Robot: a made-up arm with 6 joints. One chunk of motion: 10 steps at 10 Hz.
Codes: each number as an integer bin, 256 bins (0 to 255) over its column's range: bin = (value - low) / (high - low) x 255, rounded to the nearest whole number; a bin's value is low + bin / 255 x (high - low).
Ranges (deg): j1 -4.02..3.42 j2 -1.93..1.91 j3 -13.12..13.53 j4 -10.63..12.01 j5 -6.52..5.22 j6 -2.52..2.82
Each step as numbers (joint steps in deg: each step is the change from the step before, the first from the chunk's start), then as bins.
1 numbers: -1.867 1.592 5.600 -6.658 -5.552 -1.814
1 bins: 74 234 179 45 21 34
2 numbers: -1.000 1.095 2.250 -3.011 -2.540 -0.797
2 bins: 104 201 147 86 86 82
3 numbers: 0.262 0.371 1.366 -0.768 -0.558 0.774
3 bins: 147 153 139 111 129 157
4 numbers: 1.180 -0.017 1.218 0.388 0.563 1.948
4 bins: 178 127 137 124 154 213
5 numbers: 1.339 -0.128 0.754 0.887 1.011 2.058
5 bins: 184 120 133 130 164 219
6 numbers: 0.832 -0.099 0.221 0.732 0.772 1.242
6 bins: 166 122 128 128 158 180
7 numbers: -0.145 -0.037 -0.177 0.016 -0.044 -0.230
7 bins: 133 126 124 120 141 109
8 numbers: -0.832 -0.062 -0.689 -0.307 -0.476 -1.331
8 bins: 109 124 119 116 131 57
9 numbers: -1.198 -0.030 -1.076 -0.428 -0.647 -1.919
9 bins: 97 126 115 115 128 29
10 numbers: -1.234 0.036 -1.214 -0.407 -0.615 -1.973
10 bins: 95 131 114 115 128 26
